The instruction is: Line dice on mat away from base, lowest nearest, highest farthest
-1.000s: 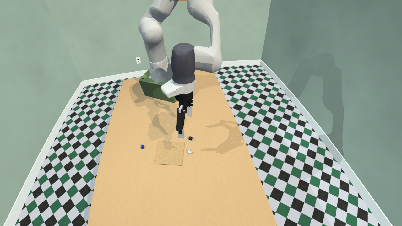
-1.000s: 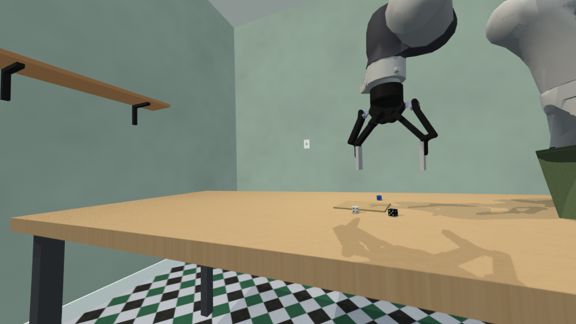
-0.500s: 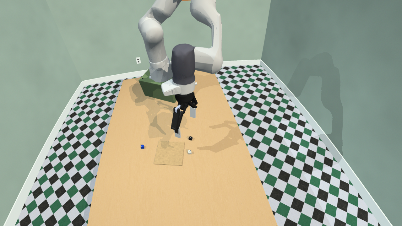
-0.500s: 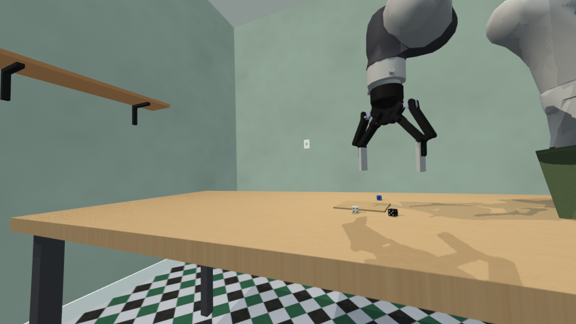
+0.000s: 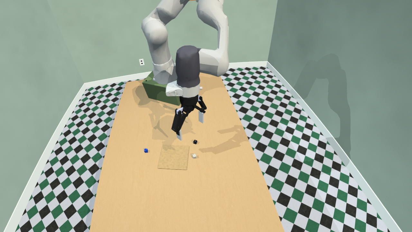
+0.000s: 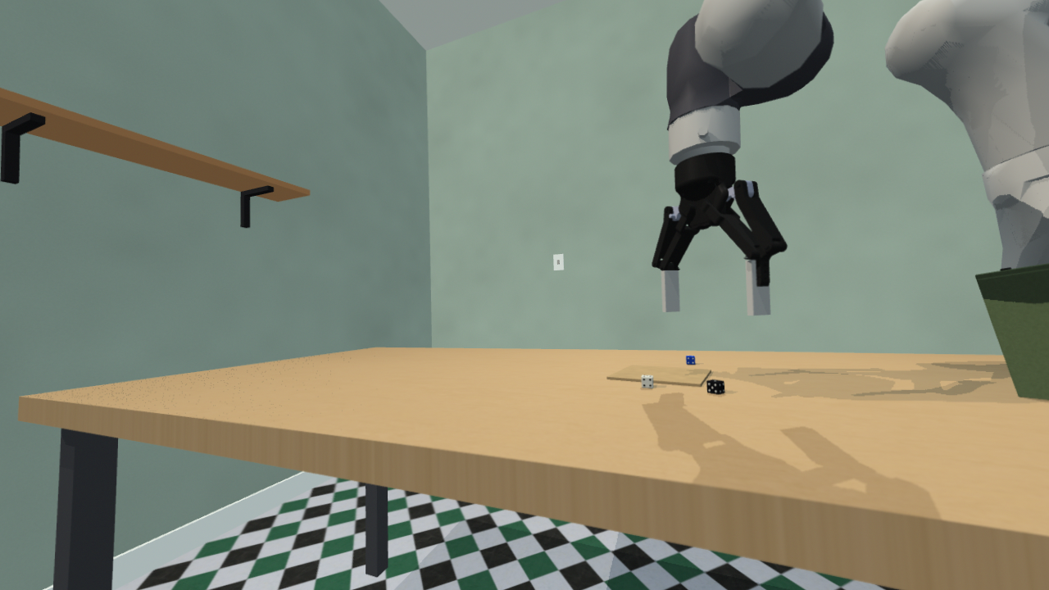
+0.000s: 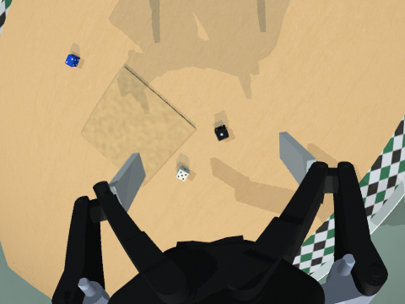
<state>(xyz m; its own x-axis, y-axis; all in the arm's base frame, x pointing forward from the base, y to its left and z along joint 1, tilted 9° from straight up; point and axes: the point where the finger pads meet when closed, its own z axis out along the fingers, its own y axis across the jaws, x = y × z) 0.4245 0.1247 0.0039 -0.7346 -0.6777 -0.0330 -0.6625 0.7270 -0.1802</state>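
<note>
My hand is 110 mm above the black die and 20 mm to the right of it. Also, from my hand: blue die: 240 mm to the right, 110 mm below, 20 mm ahead; tan mat: 110 mm below, 100 mm to the right, 70 mm ahead; white die: 110 mm below, 90 mm ahead.
</note>
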